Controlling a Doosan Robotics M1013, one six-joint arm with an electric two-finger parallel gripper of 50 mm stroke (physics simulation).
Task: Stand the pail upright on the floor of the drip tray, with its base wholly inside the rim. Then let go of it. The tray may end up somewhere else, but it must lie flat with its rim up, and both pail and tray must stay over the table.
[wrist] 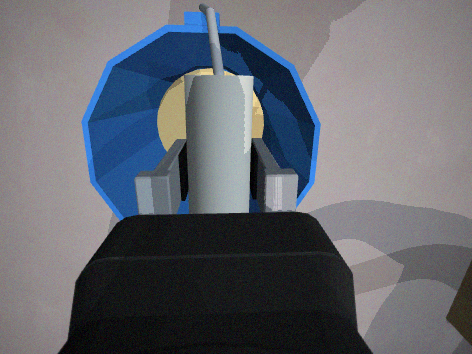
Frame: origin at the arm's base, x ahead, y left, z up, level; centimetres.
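Where they show: gripper, between the fingertips: [219, 157].
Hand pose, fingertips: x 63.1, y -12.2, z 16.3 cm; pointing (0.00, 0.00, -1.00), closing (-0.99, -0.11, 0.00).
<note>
After its pixels a point has its place.
The blue pail [131, 131] {x 71.3, y -10.9, z 4.4 cm} is seen from above in the wrist view, its mouth towards the camera and a pale yellow round area at the bottom inside. Its handle has a thick light grey grip [218, 115] {x 63.3, y -14.9, z 19.7 cm}, and a thin grey wire [215, 42] {x 63.8, y -18.0, z 16.9 cm} runs from the grip to a lug at the top of the rim. My gripper [219, 157] {x 63.1, y -12.2, z 16.3 cm} is shut on the grip, with one black pad at each side of it. The gripper body hides the near part of the pail's rim. I cannot make out the drip tray for certain in this view.
A pale greyish surface [395, 125] {x 40.0, y -13.0, z -5.8 cm} lies around the pail, with darker curved shadows at the lower right. Part of a dark brown object [463, 312] {x 22.1, y 14.7, z -3.6 cm} shows at the right edge, low down; I cannot tell what it is.
</note>
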